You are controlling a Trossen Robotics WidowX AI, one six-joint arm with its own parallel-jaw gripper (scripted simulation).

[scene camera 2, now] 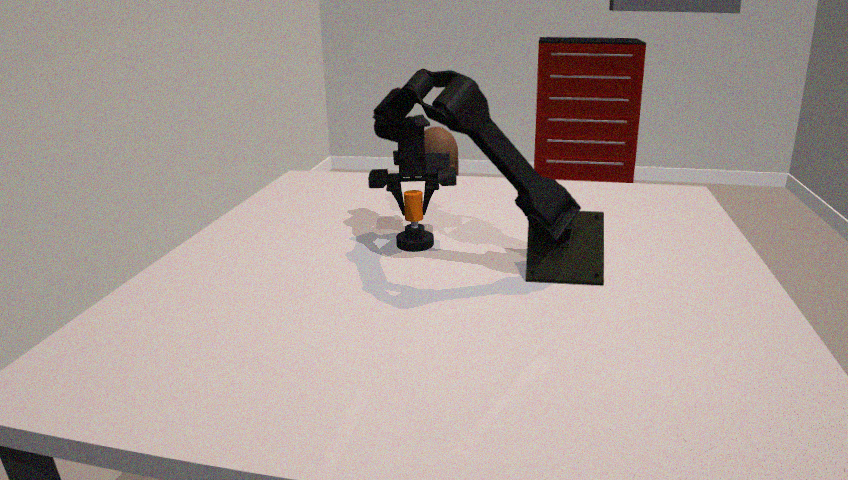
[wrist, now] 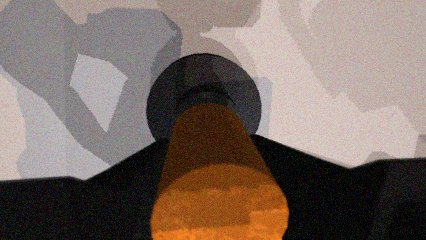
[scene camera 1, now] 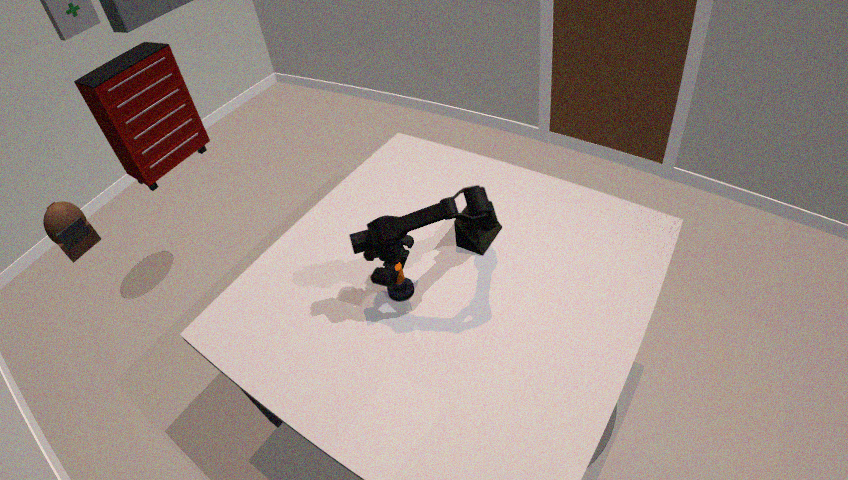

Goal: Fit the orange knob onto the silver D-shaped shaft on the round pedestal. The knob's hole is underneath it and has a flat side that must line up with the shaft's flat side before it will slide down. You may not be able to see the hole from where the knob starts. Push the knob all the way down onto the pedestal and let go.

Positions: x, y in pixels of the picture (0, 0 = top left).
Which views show the gripper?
Scene camera 2, the wrist view and scene camera 1: all of them.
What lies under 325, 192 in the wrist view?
The gripper.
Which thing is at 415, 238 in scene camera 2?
A pedestal.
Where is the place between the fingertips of the gripper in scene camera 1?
397, 277
